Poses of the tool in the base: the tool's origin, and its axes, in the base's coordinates. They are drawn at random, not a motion.
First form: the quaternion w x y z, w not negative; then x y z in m.
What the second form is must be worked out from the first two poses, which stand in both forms.
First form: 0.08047, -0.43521, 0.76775, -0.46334, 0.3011, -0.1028, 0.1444
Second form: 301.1, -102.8, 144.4, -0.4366, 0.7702, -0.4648, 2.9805
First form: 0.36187, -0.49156, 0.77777, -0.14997, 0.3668, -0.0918, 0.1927
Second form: 366.8, -91.8, 192.7, -0.5273, 0.8343, -0.1609, 2.4010
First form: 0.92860, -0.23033, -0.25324, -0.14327, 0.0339, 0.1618, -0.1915
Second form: 33.9, 161.8, -191.5, -0.6207, -0.6824, -0.3861, 0.7604
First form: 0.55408, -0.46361, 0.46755, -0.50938, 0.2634, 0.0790, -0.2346
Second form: 263.4, 79.0, -234.6, -0.5569, 0.5616, -0.6119, 1.9671
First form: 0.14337, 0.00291, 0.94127, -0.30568, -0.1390, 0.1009, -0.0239
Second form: -139.0, 100.9, -23.9, 0.0029, 0.9511, -0.3089, 2.8539
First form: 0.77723, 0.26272, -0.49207, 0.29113, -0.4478, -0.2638, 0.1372
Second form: -447.8, -263.8, 137.2, 0.4175, -0.7820, 0.4627, 1.3611
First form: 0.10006, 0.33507, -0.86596, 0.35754, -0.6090, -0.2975, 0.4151
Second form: -609.0, -297.5, 415.1, 0.3368, -0.8703, 0.3593, 2.9411
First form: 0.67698, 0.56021, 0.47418, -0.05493, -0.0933, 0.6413, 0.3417
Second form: -93.3, 641.3, 341.7, 0.7612, 0.6443, -0.0746, 1.6543
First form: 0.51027, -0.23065, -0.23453, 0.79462, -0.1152, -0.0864, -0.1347
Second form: -115.2, -86.4, -134.7, -0.2682, -0.2727, 0.9240, 2.0706
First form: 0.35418, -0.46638, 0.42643, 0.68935, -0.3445, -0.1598, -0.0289
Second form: -344.5, -159.8, -28.9, -0.4987, 0.4560, 0.7371, 2.4175
